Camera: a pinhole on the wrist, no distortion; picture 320 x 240 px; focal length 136.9 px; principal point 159.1 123.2 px. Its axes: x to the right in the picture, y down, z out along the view. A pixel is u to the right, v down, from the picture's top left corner.
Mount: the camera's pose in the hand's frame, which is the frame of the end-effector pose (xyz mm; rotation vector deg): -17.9 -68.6 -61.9 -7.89 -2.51 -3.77
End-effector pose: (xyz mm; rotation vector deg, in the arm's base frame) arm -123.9 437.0 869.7 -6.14 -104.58 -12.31
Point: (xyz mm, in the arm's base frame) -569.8 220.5 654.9
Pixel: 151.8 29.2
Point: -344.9 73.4 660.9
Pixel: outside the picture
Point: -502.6 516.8 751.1
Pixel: 164.4 123.7
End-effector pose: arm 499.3 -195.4 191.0 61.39 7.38 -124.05
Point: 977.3 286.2 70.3
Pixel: behind the camera
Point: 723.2 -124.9 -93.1
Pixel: behind the camera
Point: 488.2 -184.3 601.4
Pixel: 54.5 151.1
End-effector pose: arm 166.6 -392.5 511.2 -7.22 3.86 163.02
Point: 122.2 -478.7 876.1
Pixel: 162.5 159.2
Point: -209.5 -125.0 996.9
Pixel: 266.3 95.5
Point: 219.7 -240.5 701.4
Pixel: 165.2 55.2
